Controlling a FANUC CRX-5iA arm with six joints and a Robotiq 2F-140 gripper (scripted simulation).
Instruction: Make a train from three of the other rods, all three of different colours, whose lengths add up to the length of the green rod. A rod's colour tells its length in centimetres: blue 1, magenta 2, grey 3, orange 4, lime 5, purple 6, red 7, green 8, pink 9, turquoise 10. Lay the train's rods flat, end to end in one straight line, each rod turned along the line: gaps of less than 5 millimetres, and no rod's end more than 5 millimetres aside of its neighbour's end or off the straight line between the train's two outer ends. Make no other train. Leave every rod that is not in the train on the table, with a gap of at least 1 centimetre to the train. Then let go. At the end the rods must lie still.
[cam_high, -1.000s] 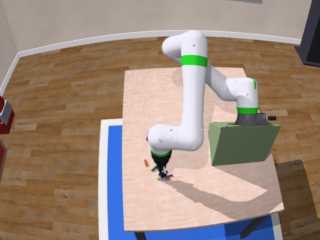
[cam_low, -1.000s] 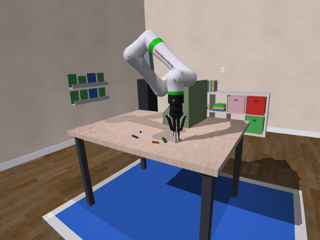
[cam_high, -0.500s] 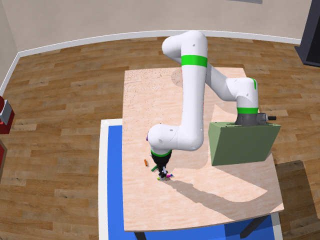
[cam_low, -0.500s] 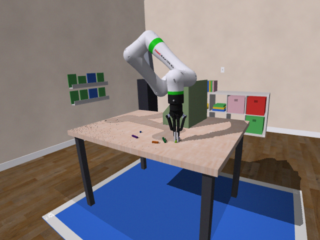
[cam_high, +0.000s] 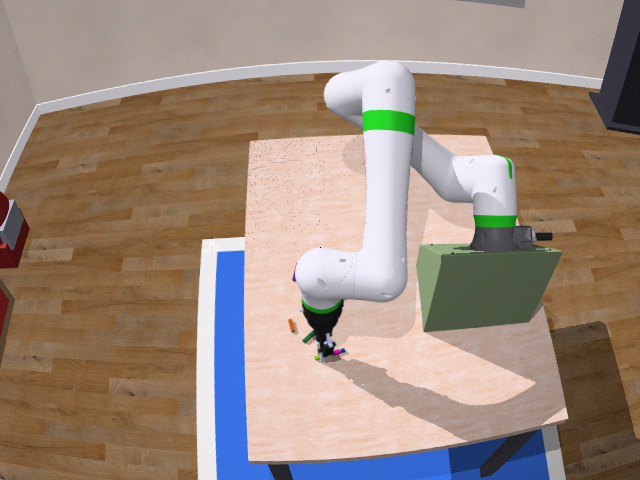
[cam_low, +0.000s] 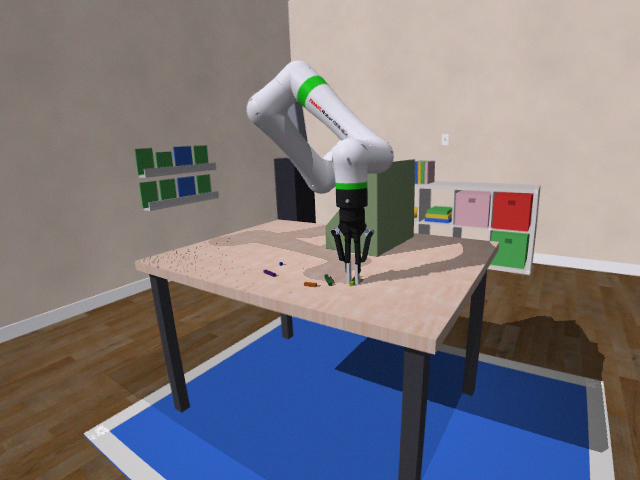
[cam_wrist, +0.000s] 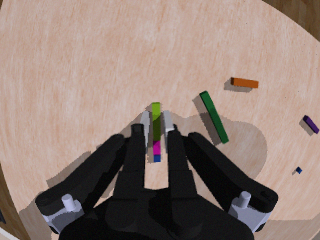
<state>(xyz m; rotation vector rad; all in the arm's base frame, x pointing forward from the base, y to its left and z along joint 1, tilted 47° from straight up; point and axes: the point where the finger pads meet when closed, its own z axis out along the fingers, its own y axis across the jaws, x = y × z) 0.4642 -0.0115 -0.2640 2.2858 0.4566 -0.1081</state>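
Now: hand 3 cm above the lime rod. From my hand the other things lie so: magenta rod 3 cm below, 3 cm behind, 1 cm to the right; then orange rod 9 cm to the right, 9 cm ahead, 3 cm below; then green rod 7 cm to the right, 3 cm below, 3 cm ahead.
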